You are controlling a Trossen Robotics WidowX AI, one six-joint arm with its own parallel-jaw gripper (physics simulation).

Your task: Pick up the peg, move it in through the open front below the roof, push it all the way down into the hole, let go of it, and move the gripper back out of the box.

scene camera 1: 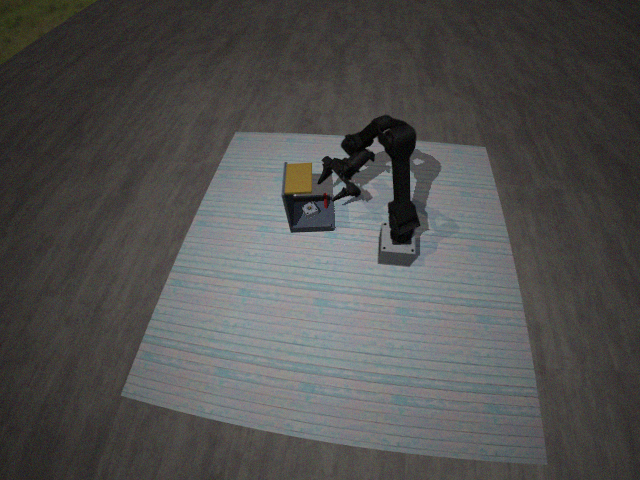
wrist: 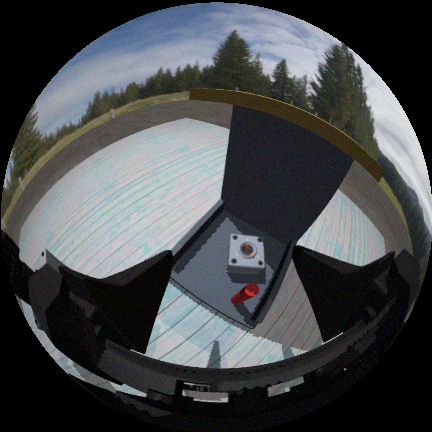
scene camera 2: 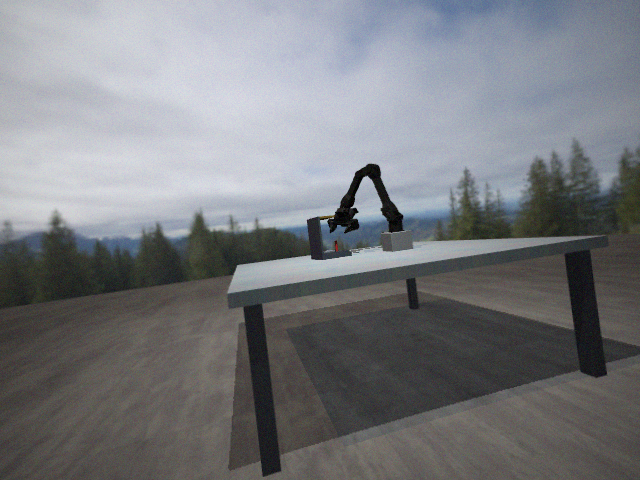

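Where they show: gripper, fingertip midpoint: (scene camera 1: 324, 192) (wrist: 234, 255) (scene camera 2: 337, 232); arm's base, link origin: (scene camera 1: 400, 236) (scene camera 2: 396, 231).
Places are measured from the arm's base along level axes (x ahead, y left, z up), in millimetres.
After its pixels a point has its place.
The red peg (scene camera 1: 325, 200) {x 268, y -198, z -41 mm} (scene camera 2: 336, 246) {x 270, y -200, z -44 mm} (wrist: 245, 293) {x 262, y -202, z -13 mm} stands upright on the box floor, beside the hole block and near the open front. The light grey block (scene camera 1: 309, 208) {x 334, y -185, z -75 mm} (wrist: 245, 266) {x 309, y -187, z -62 mm} has a round hole (wrist: 247, 249) {x 341, y -176, z -75 mm} in its top, with the peg outside it. The dark box (scene camera 1: 314, 223) {x 312, y -121, z -91 mm} (scene camera 2: 314, 238) {x 409, y -162, z 16 mm} (wrist: 285, 170) {x 399, y -171, z 40 mm} has a tall back wall and a yellow roof (scene camera 1: 298, 178) {x 354, y -158, z 126 mm} (scene camera 2: 326, 217) {x 352, y -97, z 117 mm} (wrist: 285, 111) {x 308, y -166, z 120 mm}. My gripper (scene camera 1: 326, 191) {x 267, y -174, z 33 mm} (scene camera 2: 339, 230) {x 267, y -174, z 33 mm} (wrist: 234, 255) {x 267, y -174, z 33 mm} is wide open and empty, above the peg and outside the roofed part.
Low walls (wrist: 200, 232) {x 324, y -96, z -84 mm} (wrist: 274, 280) {x 319, y -237, z -72 mm} run along two sides of the box floor. The box stands on the table (scene camera 1: 330, 335) {x 243, y 318, z -98 mm} (scene camera 2: 413, 266) {x 385, y 610, z -104 mm}. The arm's grey base (scene camera 1: 398, 253) {x 13, y 62, z -11 mm} (scene camera 2: 397, 241) {x 43, y 58, z -50 mm} stands to the right of the box in both scene views.
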